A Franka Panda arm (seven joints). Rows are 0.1 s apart.
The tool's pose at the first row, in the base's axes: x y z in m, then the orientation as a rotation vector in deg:
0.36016, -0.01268, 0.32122, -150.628, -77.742, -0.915
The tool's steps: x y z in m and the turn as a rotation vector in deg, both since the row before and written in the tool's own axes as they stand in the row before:
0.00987, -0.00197, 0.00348, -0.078, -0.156, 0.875
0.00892, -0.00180, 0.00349, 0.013, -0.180, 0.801
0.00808, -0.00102, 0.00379, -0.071, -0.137, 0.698
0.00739, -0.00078, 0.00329, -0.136, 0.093, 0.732
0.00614, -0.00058, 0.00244, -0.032, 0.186, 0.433
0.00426, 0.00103, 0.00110, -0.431, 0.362, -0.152
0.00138, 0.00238, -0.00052, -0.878, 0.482, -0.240
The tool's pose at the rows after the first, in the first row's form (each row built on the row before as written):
0.36406, -0.00302, 0.31903, -151.334, -76.663, -0.644
0.36767, 0.00572, 0.31666, -151.917, -75.653, -0.290
0.37147, 0.01333, 0.31376, -152.481, -74.791, -0.062
0.37515, 0.02012, 0.31122, -153.037, -73.834, -0.178
0.37836, 0.02563, 0.30939, -153.278, -73.211, -0.390
0.38177, 0.02846, 0.30849, -153.417, -73.452, -1.171
0.38451, 0.02798, 0.30877, -153.827, -73.921, -2.417

